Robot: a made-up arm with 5 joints.
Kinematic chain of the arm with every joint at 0, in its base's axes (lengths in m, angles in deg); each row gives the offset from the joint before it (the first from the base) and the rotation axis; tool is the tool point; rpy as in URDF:
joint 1: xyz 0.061 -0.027 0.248 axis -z
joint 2: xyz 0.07 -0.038 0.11 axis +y
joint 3: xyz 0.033 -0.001 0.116 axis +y
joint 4: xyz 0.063 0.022 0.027 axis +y
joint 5: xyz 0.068 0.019 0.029 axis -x
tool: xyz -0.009 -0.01 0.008 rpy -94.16 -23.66 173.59
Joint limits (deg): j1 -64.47..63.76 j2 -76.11..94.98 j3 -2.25..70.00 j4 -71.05..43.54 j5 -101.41..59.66
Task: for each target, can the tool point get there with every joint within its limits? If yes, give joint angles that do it. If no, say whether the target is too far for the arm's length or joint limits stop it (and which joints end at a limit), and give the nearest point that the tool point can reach.
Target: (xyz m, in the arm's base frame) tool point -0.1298 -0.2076 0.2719
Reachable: no: joint limits stop it (at a limit: joint 1) | nearest point 0.0856 -0.1014 0.2719 | short by 0.240 m
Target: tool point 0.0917 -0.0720 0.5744
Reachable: yes | joints 44.54 -51.71 24.94 -26.54 -27.42
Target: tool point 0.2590 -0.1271 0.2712
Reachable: yes | joints 25.98 51.16 41.29 18.79 27.20
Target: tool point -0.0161 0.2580 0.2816
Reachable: no: joint limits stop it (at a limit: joint 1, joint 5) | nearest point 0.1540 0.1767 0.2816 | short by 0.189 m
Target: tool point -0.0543 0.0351 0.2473
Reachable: no: joint limits stop it (at a limit: joint 1, joint 2, joint 3, joint 5) | nearest point 0.0826 0.0271 0.2580 | short by 0.138 m
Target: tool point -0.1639 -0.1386 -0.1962
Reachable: no: too far | nearest point 0.1145 -0.1526 0.1846 | short by 0.472 m
